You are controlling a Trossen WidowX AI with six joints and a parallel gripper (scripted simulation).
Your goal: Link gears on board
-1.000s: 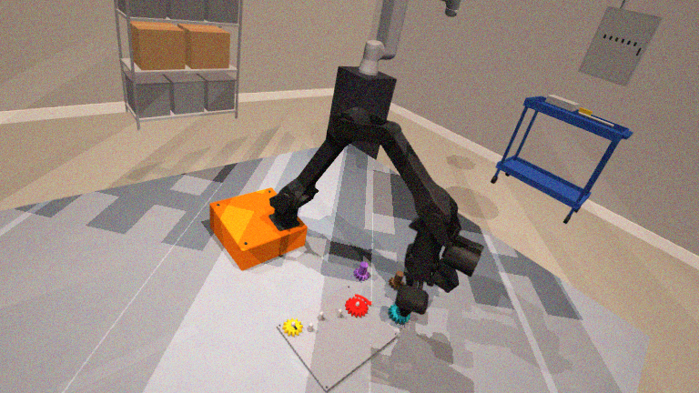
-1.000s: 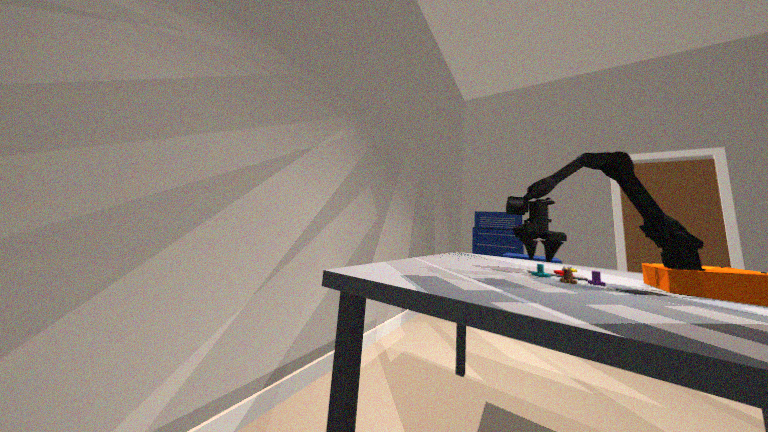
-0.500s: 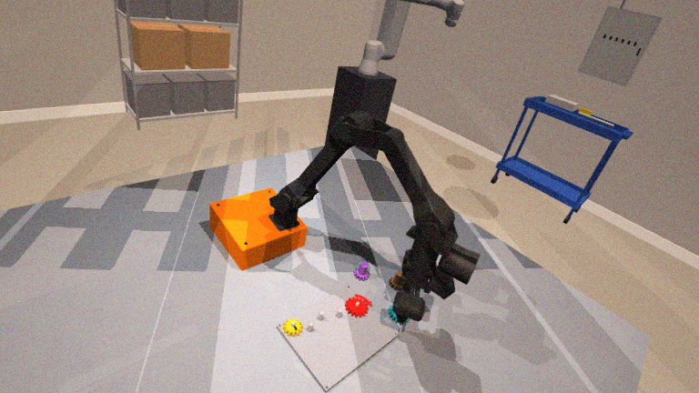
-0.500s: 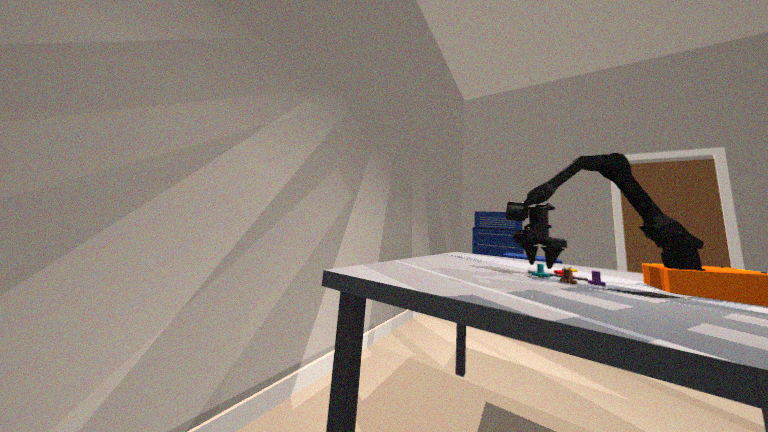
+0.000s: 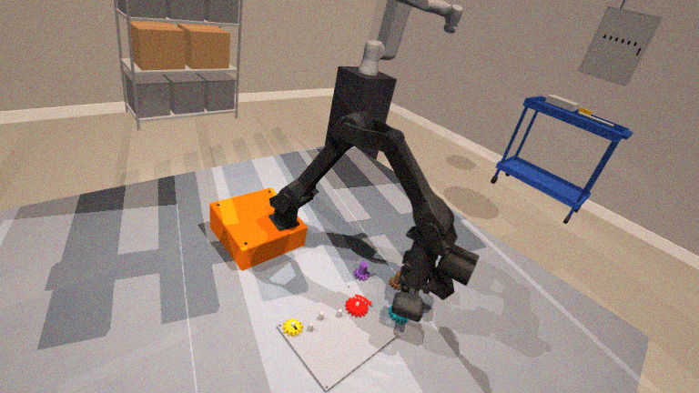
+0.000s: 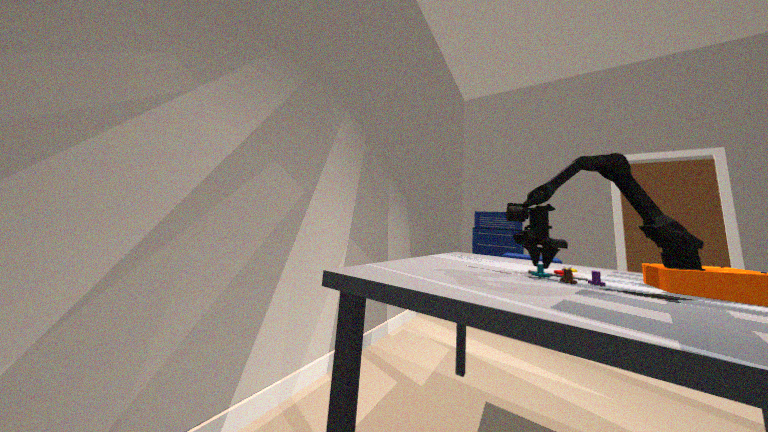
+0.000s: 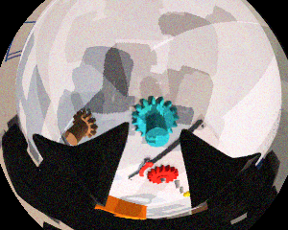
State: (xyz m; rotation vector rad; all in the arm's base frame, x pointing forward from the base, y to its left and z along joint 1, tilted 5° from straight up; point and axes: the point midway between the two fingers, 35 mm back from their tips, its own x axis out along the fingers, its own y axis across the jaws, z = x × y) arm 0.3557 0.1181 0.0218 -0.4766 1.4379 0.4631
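The red gear lies 60 mm behind my gripper tip, 80 mm to the right of it and 10 mm below it. Round my gripper tip: teal gear (10 mm below); then red arrow (80 mm behind, 50 mm to the right, 20 mm below); then brown gear (70 mm behind, 60 mm to the left, 10 mm below).
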